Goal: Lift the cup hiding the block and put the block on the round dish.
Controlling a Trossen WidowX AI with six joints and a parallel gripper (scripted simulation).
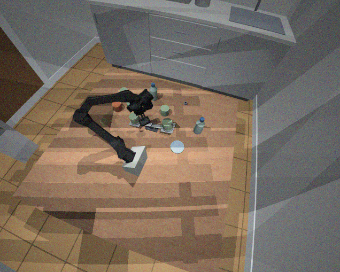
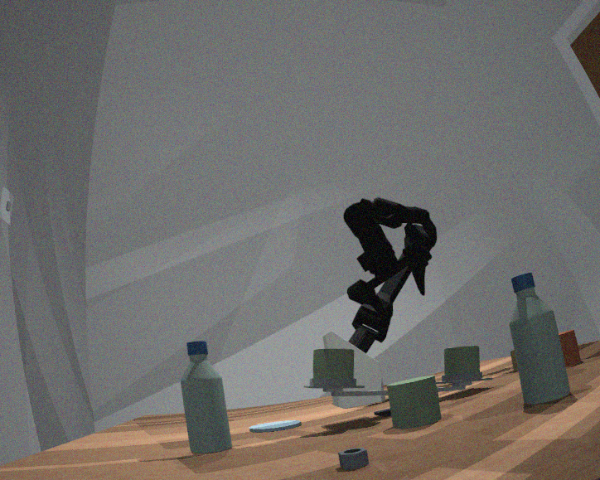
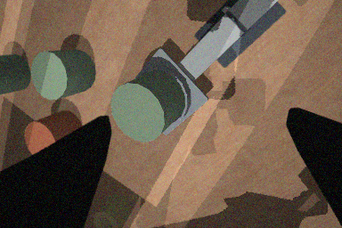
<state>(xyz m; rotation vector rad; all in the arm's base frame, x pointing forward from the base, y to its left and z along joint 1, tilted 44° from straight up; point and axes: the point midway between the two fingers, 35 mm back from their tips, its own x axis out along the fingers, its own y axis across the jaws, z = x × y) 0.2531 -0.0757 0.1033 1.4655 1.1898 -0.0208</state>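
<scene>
My gripper tip is 5 cm short of the green cup, 10 cm to the right of it and 14 cm above it. Also, from my gripper tip: orange cup 15 cm ahead, 28 cm to the left, 16 cm below; then pale blue round dish 8 cm behind, 27 cm to the right, 19 cm below; then grey block 4 cm ahead, 8 cm to the left, 16 cm below.
</scene>
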